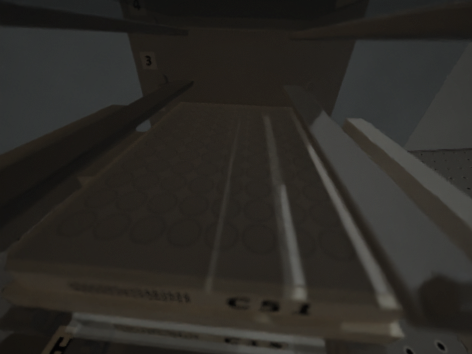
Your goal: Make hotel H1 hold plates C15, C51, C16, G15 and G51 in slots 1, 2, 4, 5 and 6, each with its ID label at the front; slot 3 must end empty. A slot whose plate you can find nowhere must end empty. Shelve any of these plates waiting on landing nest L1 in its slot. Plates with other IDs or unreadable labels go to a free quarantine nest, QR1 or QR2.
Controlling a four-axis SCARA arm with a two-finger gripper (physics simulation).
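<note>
Plate C51 lies flat in the hotel, its barcode and ID label at the front edge facing me. Its back edge is below the number 3 tag on the hotel's back panel; its own slot number does not show. Directly below is the front edge of another plate, whose dim label appears to read C15. My gripper is open, with one finger on each side of C51, gaps beside the plate and nothing gripped. No plate shows on the slot 3 ledges, above C51.
Slot ledges run inward along both sides above C51. Higher ledges cross the top corners near a partly cut-off 4 tag. Part of a label with an H shows at the bottom left. A perforated surface is at the right.
</note>
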